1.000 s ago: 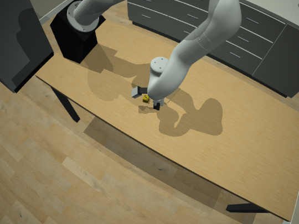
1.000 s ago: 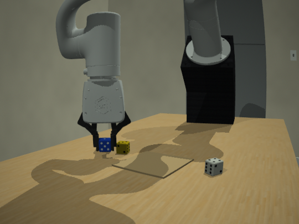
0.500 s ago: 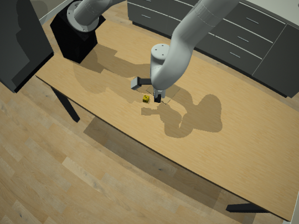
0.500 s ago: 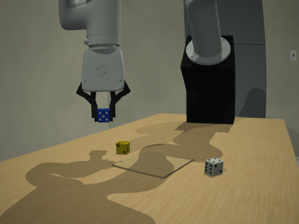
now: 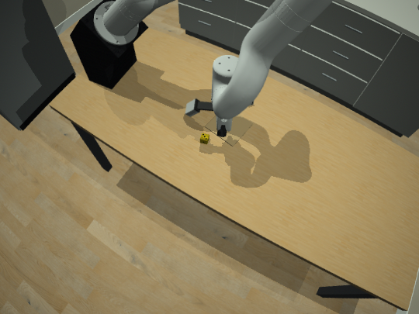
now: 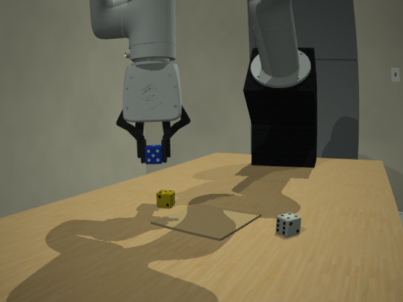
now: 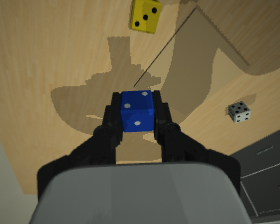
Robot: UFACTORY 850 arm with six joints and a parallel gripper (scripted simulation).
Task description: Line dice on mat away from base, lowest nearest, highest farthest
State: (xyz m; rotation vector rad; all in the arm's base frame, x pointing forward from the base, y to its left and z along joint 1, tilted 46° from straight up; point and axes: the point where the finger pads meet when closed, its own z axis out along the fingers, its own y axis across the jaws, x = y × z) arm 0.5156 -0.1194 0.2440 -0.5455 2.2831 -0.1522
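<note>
Now: the tan mat 10 mm behind my hand, 100 mm to the left of it and 120 mm below it. The rest, counted from my hand: white die (10 mm ahead, 250 mm to the left, 100 mm below); blue die (10 mm below); yellow die (60 mm behind, 20 mm to the right, 100 mm below).
</note>
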